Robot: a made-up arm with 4 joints.
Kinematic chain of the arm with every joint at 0, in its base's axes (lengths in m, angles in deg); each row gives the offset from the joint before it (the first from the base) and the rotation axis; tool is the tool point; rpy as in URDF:
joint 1: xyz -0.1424 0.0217 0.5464 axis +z
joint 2: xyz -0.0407 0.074 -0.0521 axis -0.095 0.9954 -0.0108
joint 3: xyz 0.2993 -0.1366 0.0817 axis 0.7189 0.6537 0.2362
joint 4: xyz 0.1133 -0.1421 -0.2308 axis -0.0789 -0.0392 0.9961
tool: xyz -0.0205 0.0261 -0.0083 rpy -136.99 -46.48 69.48
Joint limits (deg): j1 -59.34..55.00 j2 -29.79..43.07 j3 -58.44..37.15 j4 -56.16..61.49
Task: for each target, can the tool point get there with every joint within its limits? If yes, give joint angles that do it. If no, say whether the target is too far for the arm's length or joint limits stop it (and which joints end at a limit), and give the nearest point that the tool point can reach.
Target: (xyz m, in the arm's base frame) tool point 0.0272 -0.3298 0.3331
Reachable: yes | joints -36.25 0.40 0.25 12.65
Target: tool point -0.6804 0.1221 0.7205
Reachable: no: joint limits stop it (at a limit: joint 1, joint 2, joint 3, joint 4) | nearest point -0.2891 -0.3981 0.7503 | short by 0.652 m
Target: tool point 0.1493 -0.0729 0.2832
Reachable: yes | joints 7.01 2.33 20.55 45.21
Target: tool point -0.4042 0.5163 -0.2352
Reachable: no: too far | nearest point -0.0290 0.0954 0.1631 | short by 0.690 m
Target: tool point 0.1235 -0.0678 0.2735
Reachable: yes | joints -4.24 3.97 28.71 -28.66
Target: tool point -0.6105 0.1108 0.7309
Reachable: no: joint limits stop it (at a limit: joint 1, joint 2, joint 3, joint 4) | nearest point -0.2891 -0.3981 0.7503 | short by 0.602 m
